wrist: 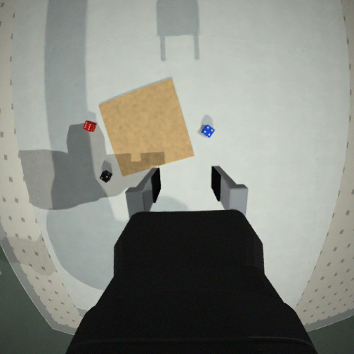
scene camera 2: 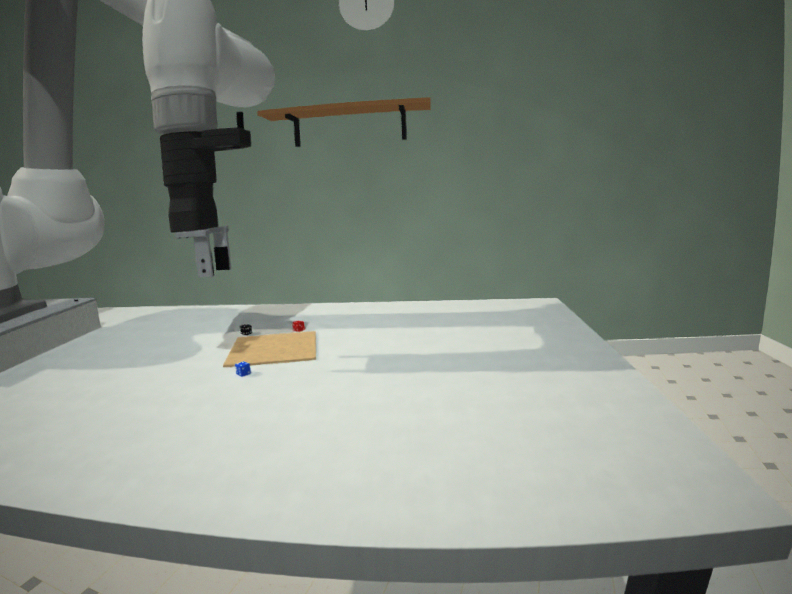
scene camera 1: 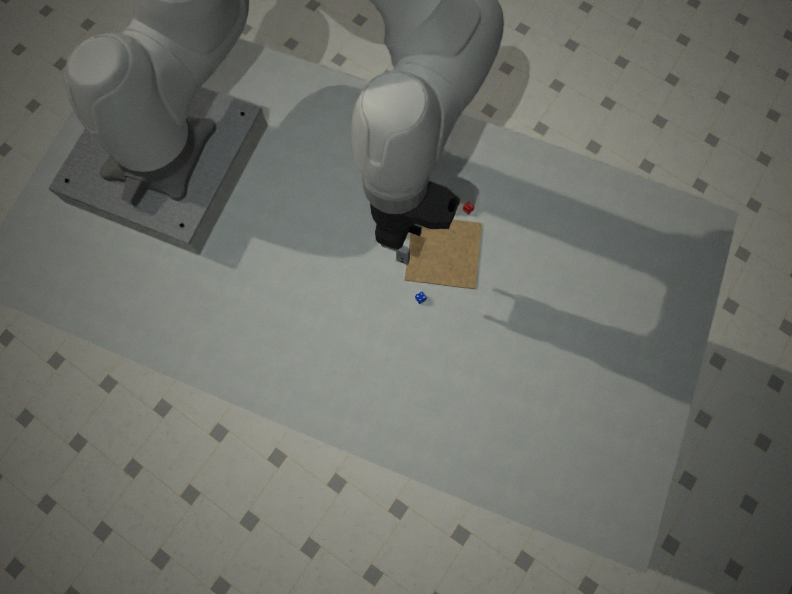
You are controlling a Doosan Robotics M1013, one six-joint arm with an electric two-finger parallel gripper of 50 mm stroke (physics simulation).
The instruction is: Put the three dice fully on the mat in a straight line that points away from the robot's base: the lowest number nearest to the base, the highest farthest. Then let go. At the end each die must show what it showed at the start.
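Places are measured from the arm's base along level axes (x ahead, y left, z up), in centimetres.
Pixels of known places: gripper, fingertip midpoint: [scene camera 2: 215, 273] [scene camera 1: 408, 246]; arm's base, link origin: [scene camera 1: 159, 150].
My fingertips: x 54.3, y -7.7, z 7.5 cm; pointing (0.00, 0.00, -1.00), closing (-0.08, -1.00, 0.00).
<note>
Ahead of a thing's pixels: the offset from my fingertips to its middle. Level surfaces: height alone.
A square cork-coloured mat {dz -13.9, dx +5.7, dy +6.4 cm} [scene camera 1: 447, 255] [scene camera 2: 281, 348] [wrist: 147, 122] lies on the table. A blue die {dz -13.3, dx +4.1, dy -4.4 cm} [scene camera 1: 420, 297] [scene camera 2: 243, 368] [wrist: 208, 131] lies off the mat on one side. A red die {dz -13.3, dx +7.9, dy +16.6 cm} [scene camera 1: 468, 207] [scene camera 2: 298, 326] [wrist: 90, 126] lies off the opposite side. A black die {dz -13.3, dx -1.9, dy +15.3 cm} [scene camera 2: 245, 329] [wrist: 105, 176] lies off the mat near its robot-side corner; the arm hides it in scene camera 1. The pips are too small to read surely. My gripper [scene camera 2: 213, 273] [wrist: 185, 177] is open and empty, high above the table by the mat's robot-side edge.
The robot's base plate [scene camera 1: 217, 185] [scene camera 2: 57, 329] stands on the table {dz -14.1 cm} [scene camera 1: 319, 383] [scene camera 2: 415, 434] at the left in both scene views. A wall shelf [scene camera 2: 345, 109] hangs behind the table. Arm shadows fall across the table and part of the mat.
</note>
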